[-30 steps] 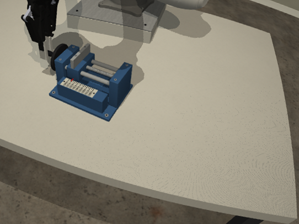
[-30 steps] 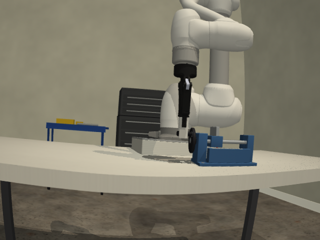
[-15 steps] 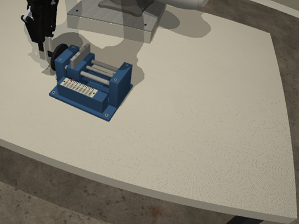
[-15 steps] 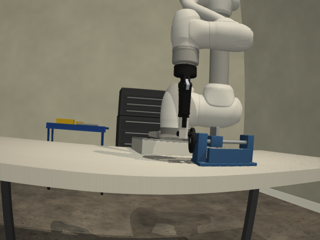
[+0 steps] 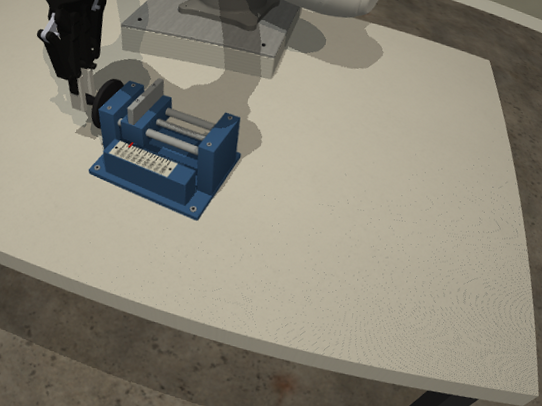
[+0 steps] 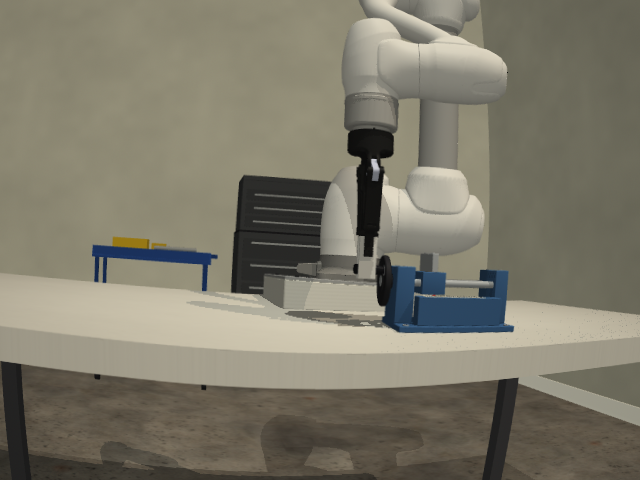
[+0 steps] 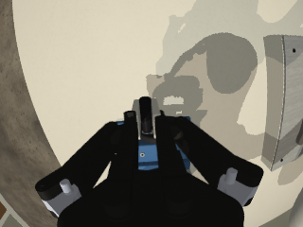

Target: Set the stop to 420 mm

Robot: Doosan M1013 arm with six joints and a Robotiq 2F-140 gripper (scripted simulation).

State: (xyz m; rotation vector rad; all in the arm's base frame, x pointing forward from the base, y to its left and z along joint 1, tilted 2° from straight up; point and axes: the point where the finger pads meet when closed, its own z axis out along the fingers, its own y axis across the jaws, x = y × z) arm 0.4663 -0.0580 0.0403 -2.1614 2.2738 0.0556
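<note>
Now: the stop block 10 mm behind my hand, 110 mm to the left of it and 20 mm below it. Round my hand: black handwheel: 20 mm to the left, 20 mm below.
</note>
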